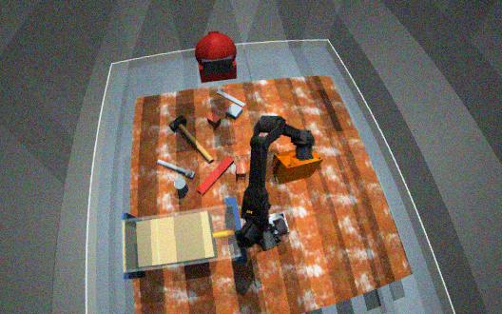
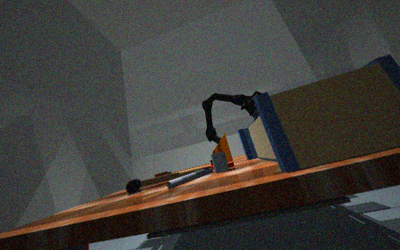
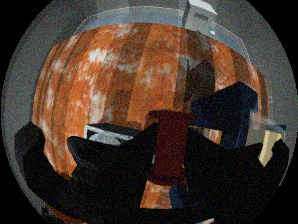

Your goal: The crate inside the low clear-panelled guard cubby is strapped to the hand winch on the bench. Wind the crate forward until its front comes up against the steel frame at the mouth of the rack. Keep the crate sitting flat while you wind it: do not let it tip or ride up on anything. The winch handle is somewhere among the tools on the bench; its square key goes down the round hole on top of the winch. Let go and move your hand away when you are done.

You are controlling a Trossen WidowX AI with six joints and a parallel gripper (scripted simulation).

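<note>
Now: gripper tip 40 mm to the left of the red-knobbed winch handle, 30 mm past it and 30 mm above it. Round my gripper tip: red knob (20 mm to the right); blue steel frame (80 mm ahead, 70 mm to the right, 30 mm below); winch (100 mm below, 100 mm behind, 80 mm to the right).
</note>
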